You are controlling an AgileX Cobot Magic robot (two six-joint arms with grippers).
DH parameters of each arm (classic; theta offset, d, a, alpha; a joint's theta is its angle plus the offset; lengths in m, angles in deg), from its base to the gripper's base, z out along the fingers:
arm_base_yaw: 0 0.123 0 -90
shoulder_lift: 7.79 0 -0.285 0
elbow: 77.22 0 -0.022 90
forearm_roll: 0 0.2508 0 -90
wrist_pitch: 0 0 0.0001 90
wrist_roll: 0 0.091 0 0
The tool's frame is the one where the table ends.
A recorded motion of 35 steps. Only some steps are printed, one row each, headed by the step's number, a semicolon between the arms.
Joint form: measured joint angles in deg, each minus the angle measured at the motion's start. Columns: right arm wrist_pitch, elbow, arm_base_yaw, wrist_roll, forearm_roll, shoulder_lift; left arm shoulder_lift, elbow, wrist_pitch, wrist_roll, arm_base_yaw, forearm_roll.
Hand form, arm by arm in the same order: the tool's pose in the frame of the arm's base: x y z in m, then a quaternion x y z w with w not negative. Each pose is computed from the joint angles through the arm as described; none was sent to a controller.
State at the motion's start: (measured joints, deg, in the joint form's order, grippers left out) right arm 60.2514 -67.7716 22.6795 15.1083 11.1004 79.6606; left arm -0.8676 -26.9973 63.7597 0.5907 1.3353 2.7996
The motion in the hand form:
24: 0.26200 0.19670 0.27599 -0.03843 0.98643 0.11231 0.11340; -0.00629 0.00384 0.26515 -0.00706 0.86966 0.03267 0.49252
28: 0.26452 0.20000 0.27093 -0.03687 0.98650 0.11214 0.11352; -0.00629 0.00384 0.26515 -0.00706 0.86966 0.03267 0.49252
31: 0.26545 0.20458 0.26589 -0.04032 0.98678 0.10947 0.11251; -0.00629 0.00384 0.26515 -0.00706 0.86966 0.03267 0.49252
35: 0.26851 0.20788 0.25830 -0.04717 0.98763 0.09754 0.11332; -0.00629 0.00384 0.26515 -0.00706 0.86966 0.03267 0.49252
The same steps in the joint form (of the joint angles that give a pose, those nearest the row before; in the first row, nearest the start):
24: -2.62 -5.40 13.26 14.73 -7.01 12.88; 0.00 0.00 0.00 0.00 0.00 0.00
28: -3.60 -5.40 13.50 15.13 -7.12 13.84; 0.00 0.00 0.00 0.00 0.00 0.00
31: -4.27 -5.44 14.12 15.45 -7.47 14.80; 0.00 0.00 0.00 0.00 0.00 0.00
35: -4.90 -5.51 14.58 15.69 -8.88 16.18; 0.00 0.00 0.00 0.00 0.00 0.00

